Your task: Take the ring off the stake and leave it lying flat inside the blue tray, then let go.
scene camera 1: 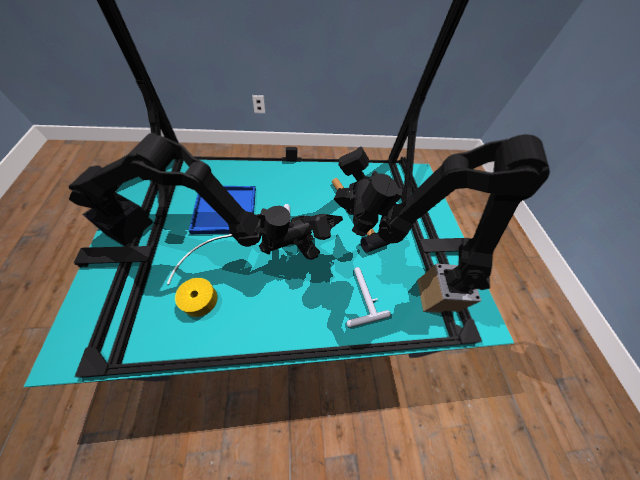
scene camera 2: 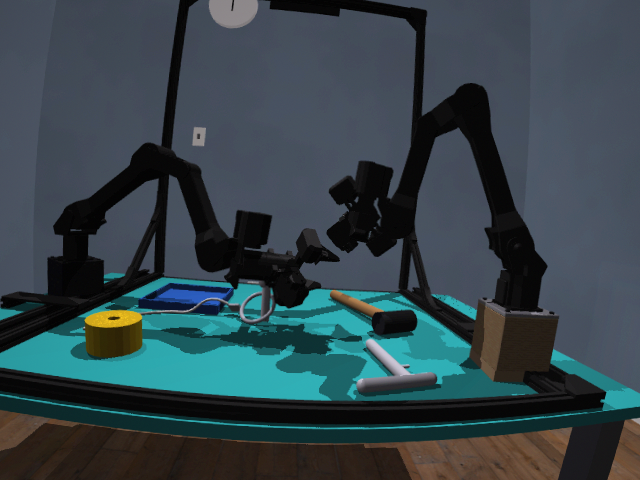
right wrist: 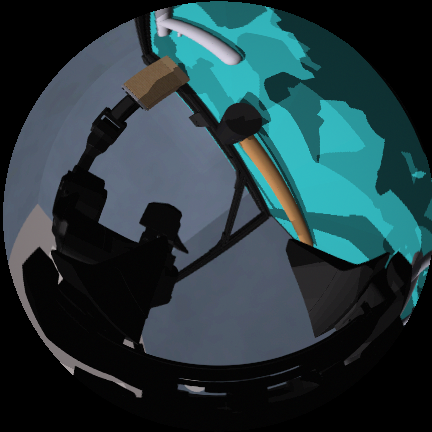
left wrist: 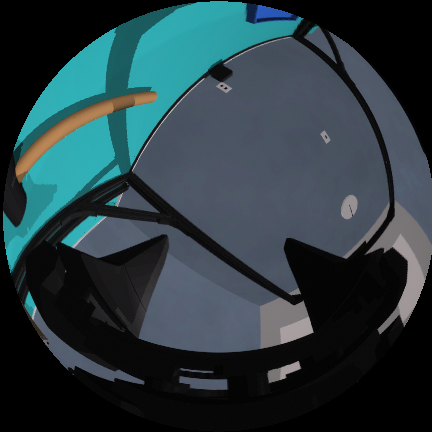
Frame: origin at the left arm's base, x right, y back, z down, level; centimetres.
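Where they show: left gripper, fingertip midpoint: (scene camera 1: 367, 160) (right wrist: 177, 274) (left wrist: 228, 243); right gripper, fingertip midpoint: (scene camera 1: 334, 218) (scene camera 2: 329, 272) (right wrist: 229, 244); left arm's base at its link origin: (scene camera 1: 457, 281) (scene camera 2: 516, 306) (right wrist: 134, 98); right arm's base at its link origin: (scene camera 1: 111, 209) (scene camera 2: 75, 258).
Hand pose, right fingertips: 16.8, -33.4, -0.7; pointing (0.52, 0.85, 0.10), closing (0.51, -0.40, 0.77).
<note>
Things, the pixels of their top centre, and the offset from my right fingertips, as dx, dy, dz. "pt": a spot on its surface instead.
- thin grey ring at a spot on its surface: (scene camera 2: 243, 310) pt +0.4, -18.9, +10.6
- pale upright stake at its top centre: (scene camera 2: 266, 273) (scene camera 1: 286, 219) -0.9, -13.7, +1.2
- blue tray at its top centre: (scene camera 2: 190, 292) (scene camera 1: 224, 206) +8.9, -36.0, +10.2
- yellow cylinder at its top centre: (scene camera 2: 114, 318) (scene camera 1: 194, 294) -22.8, -35.2, +7.4
- black-headed hammer at its top centre: (left wrist: 82, 126) (right wrist: 270, 202) (scene camera 2: 363, 295) +12.4, +9.2, +7.4
- pale T-shaped piece at its top centre: (scene camera 2: 378, 355) (scene camera 1: 360, 292) -18.1, +9.5, +10.5
A thin grey ring (scene camera 2: 244, 311) with a pale cord stands roughly upright at the pale upright stake (scene camera 2: 265, 304) (scene camera 1: 287, 208). I cannot tell exactly how it hangs there, and my right arm hides it in scene camera 1. The blue tray (scene camera 1: 254, 200) (scene camera 2: 178, 307) lies behind it to the left, with nothing visible inside; a corner of the tray shows in the left wrist view (left wrist: 275, 12). My right gripper (scene camera 1: 329, 232) (scene camera 2: 329, 271) (right wrist: 229, 244) is open and empty, above and right of the ring. My left gripper (scene camera 1: 350, 212) (scene camera 2: 360, 245) (left wrist: 228, 243) is open and empty, higher up.
A yellow cylinder (scene camera 1: 201, 302) (scene camera 2: 113, 338) stands front left, near the cord (scene camera 1: 199, 248) (scene camera 2: 206, 300). A black-headed hammer (scene camera 2: 394, 321) (right wrist: 272, 175) with a wooden handle lies at the right. A pale T-shaped piece (scene camera 1: 364, 289) (scene camera 2: 395, 383) (right wrist: 200, 37) lies front right.
</note>
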